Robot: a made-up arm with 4 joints. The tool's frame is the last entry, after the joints. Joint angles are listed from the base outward. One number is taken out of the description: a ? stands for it. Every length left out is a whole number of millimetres.
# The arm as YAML. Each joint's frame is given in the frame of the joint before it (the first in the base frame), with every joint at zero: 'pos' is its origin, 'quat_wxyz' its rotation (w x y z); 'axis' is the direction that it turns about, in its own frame. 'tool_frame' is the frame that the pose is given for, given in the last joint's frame.
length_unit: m
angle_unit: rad
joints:
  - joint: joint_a
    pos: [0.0, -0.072, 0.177]
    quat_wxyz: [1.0, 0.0, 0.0, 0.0]
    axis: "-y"
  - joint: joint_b
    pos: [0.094, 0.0, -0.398]
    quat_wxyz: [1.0, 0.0, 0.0, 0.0]
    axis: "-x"
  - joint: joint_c
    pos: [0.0, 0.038, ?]
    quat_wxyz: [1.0, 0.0, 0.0, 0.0]
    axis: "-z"
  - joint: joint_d
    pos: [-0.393, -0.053, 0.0]
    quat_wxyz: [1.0, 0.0, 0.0, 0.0]
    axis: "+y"
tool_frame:
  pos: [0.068, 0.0, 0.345]
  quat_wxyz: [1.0, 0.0, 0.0, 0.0]
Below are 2 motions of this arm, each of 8 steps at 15 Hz.
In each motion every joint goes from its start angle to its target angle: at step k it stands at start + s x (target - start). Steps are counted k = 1, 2, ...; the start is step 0. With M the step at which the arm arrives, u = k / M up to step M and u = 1 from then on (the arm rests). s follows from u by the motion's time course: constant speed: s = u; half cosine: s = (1 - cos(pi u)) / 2; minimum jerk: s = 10 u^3 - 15 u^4 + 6 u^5.
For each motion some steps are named. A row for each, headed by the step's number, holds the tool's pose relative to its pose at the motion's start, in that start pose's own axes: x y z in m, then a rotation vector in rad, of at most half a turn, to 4 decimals.
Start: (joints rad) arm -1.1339 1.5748 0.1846 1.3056
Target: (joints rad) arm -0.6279 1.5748 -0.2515 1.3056
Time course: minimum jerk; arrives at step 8
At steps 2, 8:
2: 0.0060 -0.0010 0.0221 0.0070 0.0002 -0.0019
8: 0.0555 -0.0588 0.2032 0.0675 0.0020 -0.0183

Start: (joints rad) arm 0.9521 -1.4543 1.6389 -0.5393
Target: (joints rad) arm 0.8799 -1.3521 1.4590 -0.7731
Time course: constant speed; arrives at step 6
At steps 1, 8:
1: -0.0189 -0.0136 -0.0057 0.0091 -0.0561 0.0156
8: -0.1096 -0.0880 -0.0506 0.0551 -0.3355 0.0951

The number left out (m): -0.152
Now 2 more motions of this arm.
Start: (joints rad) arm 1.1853 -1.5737 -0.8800 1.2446
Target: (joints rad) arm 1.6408 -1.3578 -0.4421 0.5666
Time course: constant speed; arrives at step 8
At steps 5, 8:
5: -0.1240 -0.0458 0.0917 -0.0666 -0.3464 -0.0899
8: -0.1910 -0.0461 0.1277 -0.1362 -0.5841 -0.1446

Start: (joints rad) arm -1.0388 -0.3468 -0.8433 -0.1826
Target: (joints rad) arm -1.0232 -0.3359 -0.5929 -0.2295
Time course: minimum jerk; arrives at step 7
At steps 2, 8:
2: -0.0033 0.0138 0.0008 -0.0091 -0.0071 -0.0344
8: -0.0131 0.0994 0.0017 -0.0677 -0.0506 -0.2363

